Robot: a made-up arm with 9 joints.
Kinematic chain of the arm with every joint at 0, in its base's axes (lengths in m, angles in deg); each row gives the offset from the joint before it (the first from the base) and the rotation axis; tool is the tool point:
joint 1: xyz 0 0 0.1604 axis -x
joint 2: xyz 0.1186 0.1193 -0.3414 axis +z
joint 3: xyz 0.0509 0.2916 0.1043 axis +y
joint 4: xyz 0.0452 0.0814 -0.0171 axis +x
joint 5: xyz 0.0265 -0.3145 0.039 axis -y
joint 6: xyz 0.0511 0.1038 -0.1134 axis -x
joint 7: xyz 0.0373 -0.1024 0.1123 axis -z
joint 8: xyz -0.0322 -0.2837 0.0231 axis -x
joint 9: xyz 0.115 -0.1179 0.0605 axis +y
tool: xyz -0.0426 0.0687 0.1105
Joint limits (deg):
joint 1: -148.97..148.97
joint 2: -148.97..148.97
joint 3: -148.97..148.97
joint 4: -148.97..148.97
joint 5: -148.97..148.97
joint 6: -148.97..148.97
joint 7: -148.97..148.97
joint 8: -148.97..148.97
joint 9: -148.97..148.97
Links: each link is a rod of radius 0.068 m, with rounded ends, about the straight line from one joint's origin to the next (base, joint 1, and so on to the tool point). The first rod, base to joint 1, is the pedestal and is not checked.
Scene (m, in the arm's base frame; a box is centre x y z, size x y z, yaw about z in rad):
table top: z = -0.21
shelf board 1: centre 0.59 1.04 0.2 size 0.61 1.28 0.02 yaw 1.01
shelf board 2: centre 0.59 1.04 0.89 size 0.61 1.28 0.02 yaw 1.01
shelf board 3: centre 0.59 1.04 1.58 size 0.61 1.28 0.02 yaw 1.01
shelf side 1: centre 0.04 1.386 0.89 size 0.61 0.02 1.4 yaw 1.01
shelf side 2: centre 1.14 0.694 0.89 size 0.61 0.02 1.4 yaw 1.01
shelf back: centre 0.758 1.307 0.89 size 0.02 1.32 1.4 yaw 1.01
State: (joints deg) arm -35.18 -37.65 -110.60 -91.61 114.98 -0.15 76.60 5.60 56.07
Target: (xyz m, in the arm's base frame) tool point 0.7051 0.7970 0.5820
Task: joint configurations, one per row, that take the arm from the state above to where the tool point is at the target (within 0.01 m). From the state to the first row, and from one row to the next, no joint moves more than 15 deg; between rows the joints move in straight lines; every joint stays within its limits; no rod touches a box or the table.
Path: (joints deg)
1: -39.37 -48.75 -109.29 -104.35 115.48 -6.70 69.37 5.88 58.31
2: -43.57 -59.84 -107.98 -117.08 115.99 -13.26 62.14 6.16 60.55
3: -47.76 -70.94 -106.67 -129.82 116.49 -19.81 54.91 6.44 62.79

